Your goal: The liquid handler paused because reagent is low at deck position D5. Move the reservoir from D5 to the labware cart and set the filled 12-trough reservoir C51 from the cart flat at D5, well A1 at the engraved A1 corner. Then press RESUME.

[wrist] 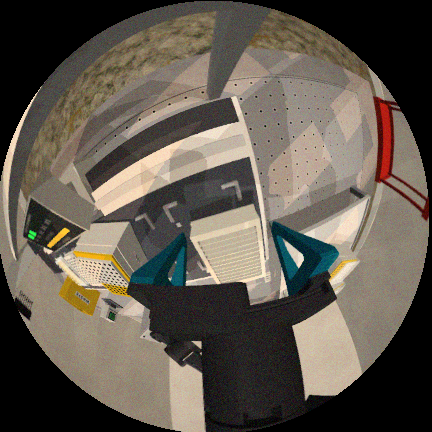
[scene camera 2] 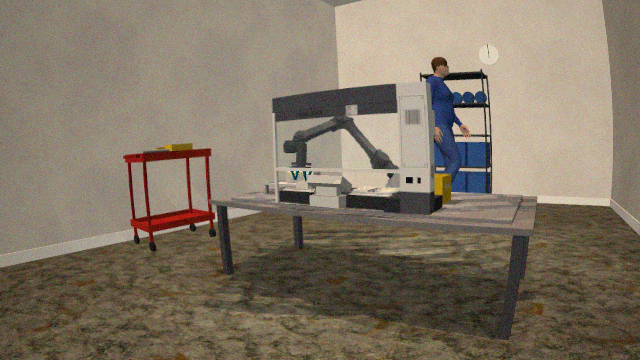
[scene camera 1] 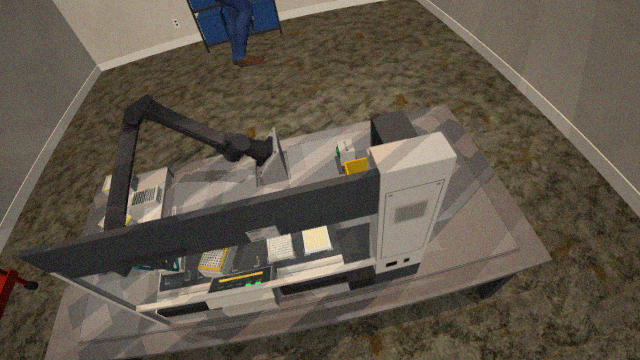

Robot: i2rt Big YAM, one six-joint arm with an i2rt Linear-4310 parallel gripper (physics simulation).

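Places are measured from the arm's base along level axes (x left, y ahead, z down), in centimetres.
Pixels of known places: gripper, fingertip midpoint: (wrist: 229,231) (scene camera 2: 300,180); arm's base, origin of the base link: (scene camera 2: 397,175) (scene camera 1: 266,152).
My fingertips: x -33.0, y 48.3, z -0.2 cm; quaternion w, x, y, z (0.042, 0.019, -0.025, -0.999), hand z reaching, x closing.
For each thing: its top centre in the pictures, then the offset to it from my fingertips. "pt": a spot on its surface instead.
- cream multi-trough reservoir, middle of its top: (wrist: 235,263) (scene camera 1: 170,252) (scene camera 2: 308,180) dz +0.6, dx -0.3, dy -6.5 cm
- white block with dark slots, middle of its top: (scene camera 1: 143,196) dz +1.0, dx -20.8, dy -34.5 cm
- handler's dark overhead beam, surface spot: (scene camera 1: 240,210) pt dz -44.7, dx +44.3, dy +10.8 cm
A cream multi-trough reservoir (wrist: 229,252) sits at the deck's end in the wrist view; its position label and A1 corner are unreadable. My gripper (wrist: 229,231) (scene camera 2: 301,175) is open and empty, its teal fingers apart above the reservoir, one towards each side. In scene camera 1 the beam partly hides the fingers and that deck end. A white block with dark slots (scene camera 1: 145,196) stands on a pale platform (scene camera 1: 159,179) at the table's left; no C51 label is legible. The control panel (scene camera 1: 240,280) (wrist: 50,232) shows a yellow bar and green lights; RESUME is unreadable.
A yellow-rimmed tip rack (scene camera 1: 214,260) (wrist: 100,265) and two pale plates (scene camera 1: 280,247) (scene camera 1: 316,239) stand on the deck. The handler's dark overhead beam (scene camera 1: 240,210) (scene camera 2: 335,101) spans it. A red trolley (scene camera 2: 172,220) (wrist: 384,140) stands beyond the table. A person (scene camera 2: 443,105) stands behind.
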